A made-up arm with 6 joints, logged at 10 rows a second.
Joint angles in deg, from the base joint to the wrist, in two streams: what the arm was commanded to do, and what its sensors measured. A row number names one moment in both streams.
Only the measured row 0 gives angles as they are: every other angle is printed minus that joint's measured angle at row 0.
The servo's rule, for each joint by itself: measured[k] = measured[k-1] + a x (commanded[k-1-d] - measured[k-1]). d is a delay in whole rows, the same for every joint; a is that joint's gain. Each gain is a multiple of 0.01, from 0.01 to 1. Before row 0 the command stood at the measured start. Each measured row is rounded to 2 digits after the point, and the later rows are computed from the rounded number. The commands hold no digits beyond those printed.
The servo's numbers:
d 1
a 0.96 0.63 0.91 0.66 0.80 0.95
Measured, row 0:
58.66, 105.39, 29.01, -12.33, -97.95, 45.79
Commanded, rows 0 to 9:
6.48, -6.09, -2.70, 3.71, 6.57, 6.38
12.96, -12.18, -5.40, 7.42, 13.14, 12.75
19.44, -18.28, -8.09, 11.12, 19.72, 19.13
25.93, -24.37, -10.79, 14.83, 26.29, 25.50
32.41, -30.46, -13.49, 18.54, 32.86, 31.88
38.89, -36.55, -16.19, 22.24, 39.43, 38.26
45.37, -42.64, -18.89, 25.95, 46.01, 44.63
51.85, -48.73, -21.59, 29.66, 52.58, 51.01
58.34, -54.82, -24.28, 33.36, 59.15, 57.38
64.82, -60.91, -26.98, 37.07, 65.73, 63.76
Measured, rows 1 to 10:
0.00, 0.00, 0.00, 0.00, 0.00, 0.00
6.22, -3.84, -2.46, 2.45, 5.26, 6.06
12.69, -9.09, -5.14, 5.73, 11.56, 12.42
19.17, -14.88, -7.82, 9.29, 18.09, 18.79
25.66, -20.86, -10.52, 12.95, 24.65, 25.16
32.14, -26.91, -13.22, 16.64, 31.22, 31.54
38.62, -32.98, -15.92, 20.34, 37.79, 37.92
45.10, -39.07, -18.62, 24.04, 44.37, 44.29
51.58, -45.16, -21.32, 27.75, 50.94, 50.67
58.07, -51.25, -24.01, 31.45, 57.51, 57.04

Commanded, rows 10 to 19:
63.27, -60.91, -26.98, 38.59, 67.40, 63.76
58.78, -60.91, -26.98, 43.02, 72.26, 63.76
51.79, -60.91, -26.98, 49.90, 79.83, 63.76
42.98, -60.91, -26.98, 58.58, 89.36, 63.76
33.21, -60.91, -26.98, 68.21, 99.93, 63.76
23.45, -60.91, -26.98, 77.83, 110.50, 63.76
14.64, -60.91, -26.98, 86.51, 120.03, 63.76
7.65, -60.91, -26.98, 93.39, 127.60, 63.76
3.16, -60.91, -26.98, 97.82, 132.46, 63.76
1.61, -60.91, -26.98, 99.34, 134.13, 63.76
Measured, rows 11 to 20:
64.55, -57.34, -26.71, 35.16, 64.09, 63.42
63.32, -59.59, -26.96, 37.42, 66.74, 63.74
58.96, -60.42, -26.98, 41.12, 71.16, 63.76
52.08, -60.73, -26.98, 46.91, 78.10, 63.76
43.34, -60.84, -26.98, 54.61, 87.11, 63.76
33.62, -60.88, -26.98, 63.59, 97.37, 63.76
23.86, -60.90, -26.98, 72.99, 107.87, 63.76
15.01, -60.91, -26.98, 81.91, 117.60, 63.76
7.94, -60.91, -26.98, 89.49, 125.60, 63.76
3.35, -60.91, -26.98, 94.99, 131.09, 63.76

